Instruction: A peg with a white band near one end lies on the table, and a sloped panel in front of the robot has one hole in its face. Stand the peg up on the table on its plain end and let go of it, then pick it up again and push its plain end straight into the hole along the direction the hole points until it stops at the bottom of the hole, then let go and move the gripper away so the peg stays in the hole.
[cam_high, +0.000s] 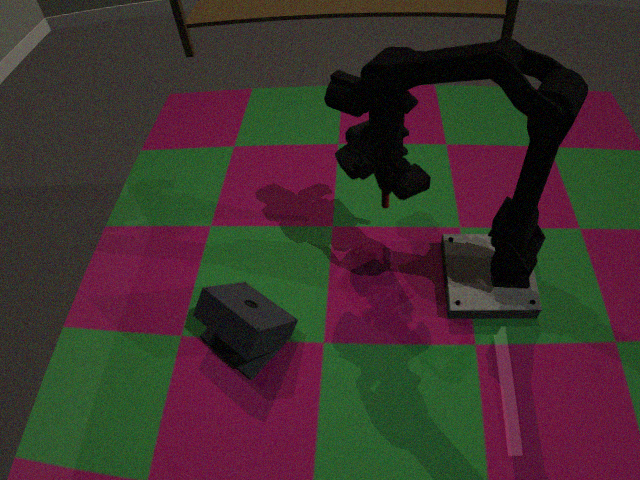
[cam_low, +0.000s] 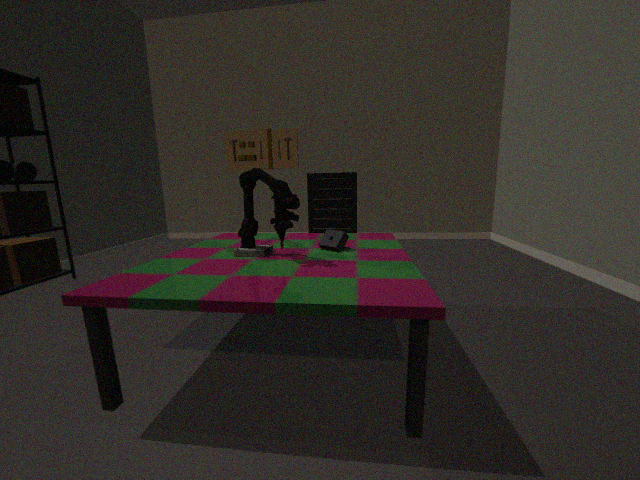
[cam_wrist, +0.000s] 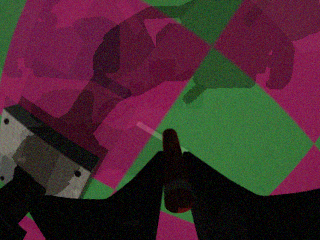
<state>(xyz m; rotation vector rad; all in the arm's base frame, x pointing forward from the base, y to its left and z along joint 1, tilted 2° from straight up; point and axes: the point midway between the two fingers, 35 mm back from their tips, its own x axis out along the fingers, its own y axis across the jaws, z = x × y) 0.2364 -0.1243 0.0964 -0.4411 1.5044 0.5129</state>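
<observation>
Now: gripper tip 26 cm to the right of the sloped panel, 22 cm short of it and 5 cm above it. The rest, counted from my gripper tip: red peg: 2 cm above.
</observation>
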